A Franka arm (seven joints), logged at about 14 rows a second.
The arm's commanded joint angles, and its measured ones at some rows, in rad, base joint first. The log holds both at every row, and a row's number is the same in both.
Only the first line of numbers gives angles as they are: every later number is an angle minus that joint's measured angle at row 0.
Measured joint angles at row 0:
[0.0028 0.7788 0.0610 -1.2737 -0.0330 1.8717 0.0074]
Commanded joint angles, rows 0 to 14:
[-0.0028 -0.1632 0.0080 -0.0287 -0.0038 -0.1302 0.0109]
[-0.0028 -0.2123 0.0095 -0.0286 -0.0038 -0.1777 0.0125]
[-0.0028 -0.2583 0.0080 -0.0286 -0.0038 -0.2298 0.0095]
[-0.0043 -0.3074 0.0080 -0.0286 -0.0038 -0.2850 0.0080]
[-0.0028 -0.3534 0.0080 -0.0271 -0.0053 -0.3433 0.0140]
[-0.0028 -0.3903 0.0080 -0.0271 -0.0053 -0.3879 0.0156]
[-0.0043 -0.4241 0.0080 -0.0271 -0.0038 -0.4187 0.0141]
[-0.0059 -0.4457 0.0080 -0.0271 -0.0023 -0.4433 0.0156]
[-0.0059 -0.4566 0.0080 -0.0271 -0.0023 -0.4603 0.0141]
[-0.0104 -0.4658 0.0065 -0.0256 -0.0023 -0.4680 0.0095]
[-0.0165 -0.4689 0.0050 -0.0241 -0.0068 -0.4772 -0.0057]
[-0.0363 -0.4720 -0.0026 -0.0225 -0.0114 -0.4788 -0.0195]
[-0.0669 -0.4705 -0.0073 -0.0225 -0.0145 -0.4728 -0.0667]
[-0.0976 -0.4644 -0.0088 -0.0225 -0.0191 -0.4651 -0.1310]
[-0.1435 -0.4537 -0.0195 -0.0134 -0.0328 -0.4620 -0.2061]
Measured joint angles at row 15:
[-0.0625 -0.4484 -0.0186 -0.0058 -0.0142 -0.4663 -0.0855]
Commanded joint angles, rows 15 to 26:
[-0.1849 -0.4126 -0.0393 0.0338 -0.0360 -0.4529 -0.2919]
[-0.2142 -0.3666 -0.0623 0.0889 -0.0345 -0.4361 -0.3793]
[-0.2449 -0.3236 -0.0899 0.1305 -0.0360 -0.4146 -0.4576]
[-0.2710 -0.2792 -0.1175 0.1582 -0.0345 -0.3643 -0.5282]
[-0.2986 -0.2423 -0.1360 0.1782 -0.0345 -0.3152 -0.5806]
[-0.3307 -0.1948 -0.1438 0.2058 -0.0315 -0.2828 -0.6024]
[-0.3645 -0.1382 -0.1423 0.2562 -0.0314 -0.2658 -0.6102]
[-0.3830 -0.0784 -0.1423 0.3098 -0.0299 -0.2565 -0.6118]
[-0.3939 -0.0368 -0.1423 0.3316 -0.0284 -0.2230 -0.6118]
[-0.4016 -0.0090 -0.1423 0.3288 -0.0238 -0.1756 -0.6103]
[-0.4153 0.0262 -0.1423 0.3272 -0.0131 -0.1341 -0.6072]
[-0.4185 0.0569 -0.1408 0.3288 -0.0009 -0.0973 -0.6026]
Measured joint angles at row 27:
[-0.4021 -0.0191 -0.1508 0.2524 -0.0226 -0.1254 -0.5970]
